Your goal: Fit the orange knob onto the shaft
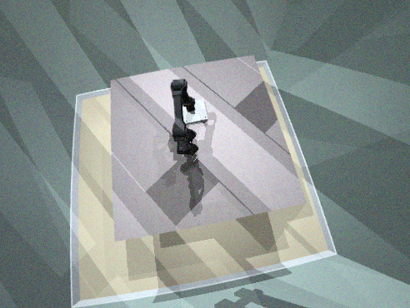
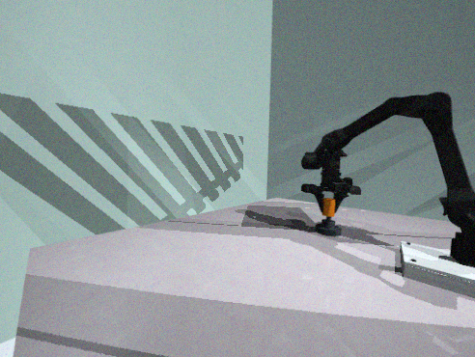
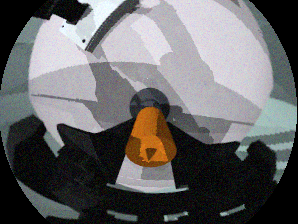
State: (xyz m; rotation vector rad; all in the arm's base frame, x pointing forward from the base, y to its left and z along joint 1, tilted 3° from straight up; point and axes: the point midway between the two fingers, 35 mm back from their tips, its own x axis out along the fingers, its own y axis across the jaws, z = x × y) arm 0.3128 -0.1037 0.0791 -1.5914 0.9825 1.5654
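Now: the orange knob 2 cm above my gripper tip. Also, from my gripper tip: dark round pedestal (4 cm below).
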